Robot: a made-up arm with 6 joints. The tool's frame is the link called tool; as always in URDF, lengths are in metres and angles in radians.
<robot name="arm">
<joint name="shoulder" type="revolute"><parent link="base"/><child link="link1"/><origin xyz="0.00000 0.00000 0.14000"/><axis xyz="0 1 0"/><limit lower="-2.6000" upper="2.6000"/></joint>
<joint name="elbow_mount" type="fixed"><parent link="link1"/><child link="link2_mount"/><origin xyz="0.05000 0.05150 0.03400"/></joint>
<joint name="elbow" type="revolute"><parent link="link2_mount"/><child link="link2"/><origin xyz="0.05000 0.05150 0.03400"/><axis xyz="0 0 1"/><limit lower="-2.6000" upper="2.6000"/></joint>
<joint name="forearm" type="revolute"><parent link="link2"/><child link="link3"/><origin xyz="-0.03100 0.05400 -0.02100"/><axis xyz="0 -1 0"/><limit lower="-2.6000" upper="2.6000"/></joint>
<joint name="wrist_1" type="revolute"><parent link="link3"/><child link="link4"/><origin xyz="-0.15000 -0.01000 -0.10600"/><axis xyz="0 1 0"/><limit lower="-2.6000" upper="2.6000"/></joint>
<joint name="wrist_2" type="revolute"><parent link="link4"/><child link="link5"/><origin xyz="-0.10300 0.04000 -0.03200"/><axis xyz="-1 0 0"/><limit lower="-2.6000" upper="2.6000"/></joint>
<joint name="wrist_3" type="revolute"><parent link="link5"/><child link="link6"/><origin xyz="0.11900 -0.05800 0.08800"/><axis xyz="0 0 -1"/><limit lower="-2.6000" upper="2.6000"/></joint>
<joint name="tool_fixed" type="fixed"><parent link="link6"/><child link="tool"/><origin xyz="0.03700 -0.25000 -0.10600"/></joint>
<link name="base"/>
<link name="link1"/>
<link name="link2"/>
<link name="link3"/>
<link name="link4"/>
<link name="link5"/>
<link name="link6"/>
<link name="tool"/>
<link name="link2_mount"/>
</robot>
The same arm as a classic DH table. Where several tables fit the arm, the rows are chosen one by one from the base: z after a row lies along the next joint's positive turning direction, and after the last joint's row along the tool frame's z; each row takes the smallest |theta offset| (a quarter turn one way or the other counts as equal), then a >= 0, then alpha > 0; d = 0 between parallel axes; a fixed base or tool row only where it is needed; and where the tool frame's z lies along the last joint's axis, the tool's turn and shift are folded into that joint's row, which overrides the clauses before.
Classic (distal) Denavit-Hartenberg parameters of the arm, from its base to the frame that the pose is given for. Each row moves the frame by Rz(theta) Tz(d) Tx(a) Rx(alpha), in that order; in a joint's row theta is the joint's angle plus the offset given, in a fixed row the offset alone. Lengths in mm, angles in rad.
base (fixed): theta0 0.0000, d 140.0, a 0.0, alpha -1.5708
shoulder: theta0 0.0000, d 103.0, a 100.0, alpha 1.5708
elbow: theta0 0.0000, d 47.0, a -31.0, alpha 1.5708
forearm: theta0 0.6152, d 0.0, a -183.7, alpha 3.1416
wrist_1: theta0 -0.9556, d 84.0, a -32.0, alpha 1.5708
wrist_2: theta0 -1.5708, d -16.0, a 58.0, alpha 1.5708
wrist_3: theta0 -0.1469, d 0.0, a 252.7, alpha 3.1416
tool (fixed): theta0 1.4239, d -18.0, a 0.0, alpha 0.0000
Joint limits (rad, base to tool): -2.6000..2.6000 -2.6000..2.6000 -2.6000..2.6000 -2.6000..2.6000 -2.6000..2.6000 -2.6000..2.6000

